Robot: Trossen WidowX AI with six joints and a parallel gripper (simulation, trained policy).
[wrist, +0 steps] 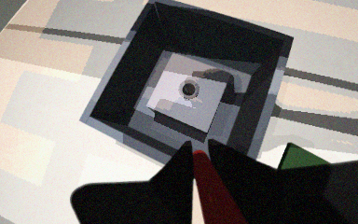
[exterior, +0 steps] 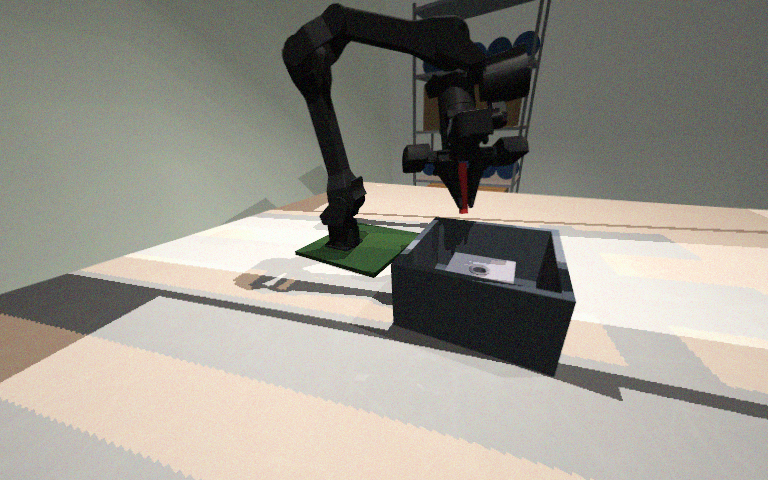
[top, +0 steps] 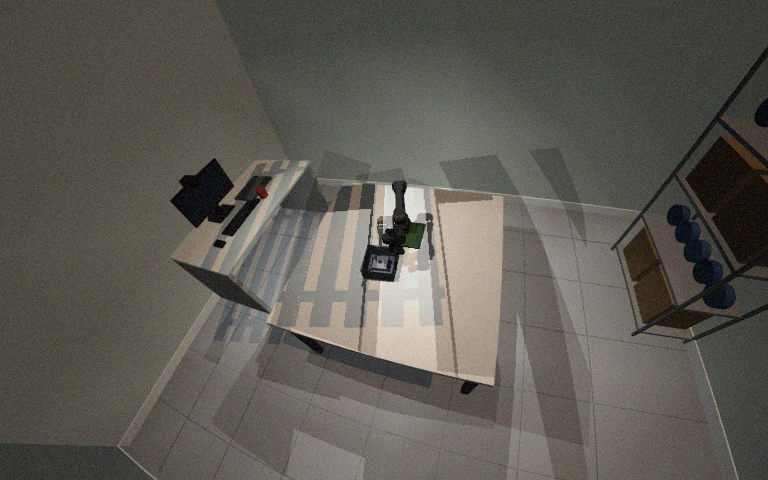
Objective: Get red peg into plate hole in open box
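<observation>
Now: gripper tip 100 mm above the dark box, 60 mm to the left of it and 40 mm short of it. Round my gripper tip: red peg 30 mm above, 20 mm to the left, 10 mm behind.
</observation>
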